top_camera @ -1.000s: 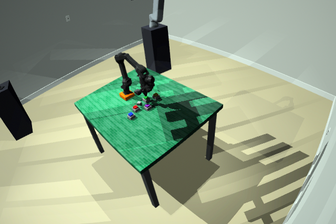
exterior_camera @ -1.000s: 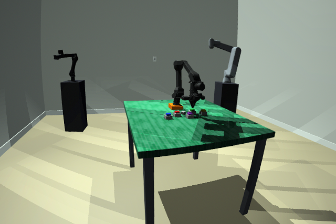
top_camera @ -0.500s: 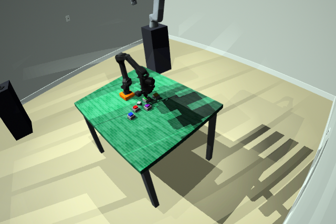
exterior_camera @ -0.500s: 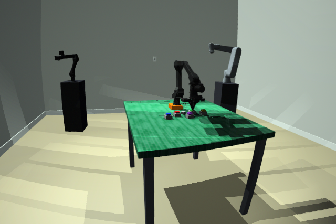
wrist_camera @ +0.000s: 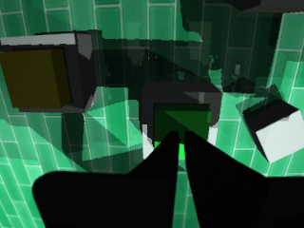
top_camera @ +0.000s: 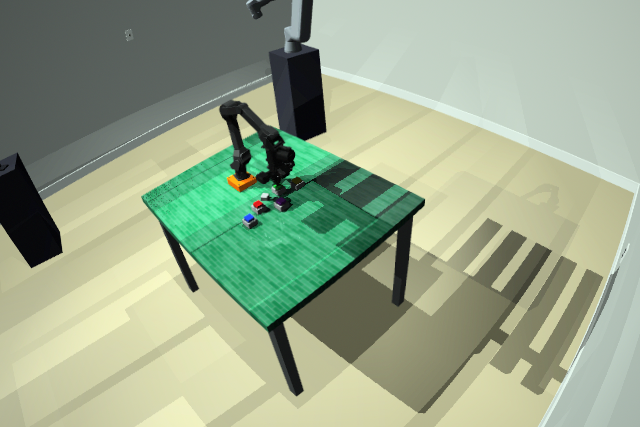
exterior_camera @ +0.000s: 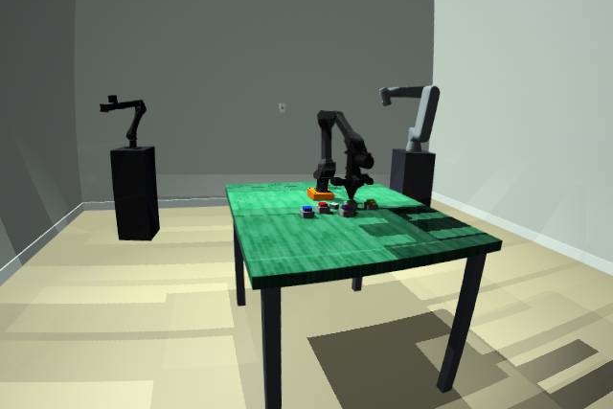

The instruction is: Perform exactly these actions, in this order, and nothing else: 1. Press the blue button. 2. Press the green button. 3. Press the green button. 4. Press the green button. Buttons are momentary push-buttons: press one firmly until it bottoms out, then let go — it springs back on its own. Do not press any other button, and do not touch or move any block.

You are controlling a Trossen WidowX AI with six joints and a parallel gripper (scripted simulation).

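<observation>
My gripper tip is 1 cm above the green button. The rest, counted from my gripper tip: yellow button: 9 cm to the left, 2 cm ahead; then purple button: 10 cm ahead, 5 cm to the right; then red button: 14 cm to the right, 6 cm ahead.
</observation>
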